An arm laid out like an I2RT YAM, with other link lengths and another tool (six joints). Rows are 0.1 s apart.
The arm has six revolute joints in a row. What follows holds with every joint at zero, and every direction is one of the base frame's.
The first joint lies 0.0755 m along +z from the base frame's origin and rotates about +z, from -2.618 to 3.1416 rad.
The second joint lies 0.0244 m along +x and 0.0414 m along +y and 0.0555 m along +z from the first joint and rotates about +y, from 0 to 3.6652 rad.
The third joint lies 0.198 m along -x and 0.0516 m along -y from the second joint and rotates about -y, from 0 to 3.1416 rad.
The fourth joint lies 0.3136 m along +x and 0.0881 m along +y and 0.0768 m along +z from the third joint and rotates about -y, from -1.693 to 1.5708 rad.
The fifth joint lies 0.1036 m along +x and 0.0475 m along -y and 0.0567 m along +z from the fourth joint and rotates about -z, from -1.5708 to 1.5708 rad.
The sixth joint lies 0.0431 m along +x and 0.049 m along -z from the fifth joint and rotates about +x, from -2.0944 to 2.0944 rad.
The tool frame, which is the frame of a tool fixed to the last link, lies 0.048 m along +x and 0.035 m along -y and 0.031 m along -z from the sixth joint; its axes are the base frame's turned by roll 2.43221, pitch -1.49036 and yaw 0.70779 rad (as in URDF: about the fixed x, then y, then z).
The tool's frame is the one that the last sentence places.
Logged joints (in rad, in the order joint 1, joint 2, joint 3, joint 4, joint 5, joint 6), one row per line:
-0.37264 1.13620 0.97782 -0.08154 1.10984 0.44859
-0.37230 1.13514 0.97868 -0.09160 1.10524 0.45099
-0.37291 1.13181 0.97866 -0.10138 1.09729 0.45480
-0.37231 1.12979 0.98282 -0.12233 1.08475 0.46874
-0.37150 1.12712 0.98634 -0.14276 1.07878 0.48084
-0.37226 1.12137 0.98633 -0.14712 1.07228 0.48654
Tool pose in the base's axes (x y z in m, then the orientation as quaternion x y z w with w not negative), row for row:
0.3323 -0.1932 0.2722 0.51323 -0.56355 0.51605 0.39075
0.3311 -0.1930 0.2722 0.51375 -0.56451 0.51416 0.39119
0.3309 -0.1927 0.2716 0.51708 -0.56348 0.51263 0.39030
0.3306 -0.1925 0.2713 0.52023 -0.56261 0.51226 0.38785
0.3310 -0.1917 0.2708 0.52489 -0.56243 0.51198 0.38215
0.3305 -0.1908 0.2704 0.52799 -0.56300 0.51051 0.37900
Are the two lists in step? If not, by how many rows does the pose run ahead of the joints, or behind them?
The pose runs 1 row behind the joints: the pose in row i belongs to the joints in row i - 1.
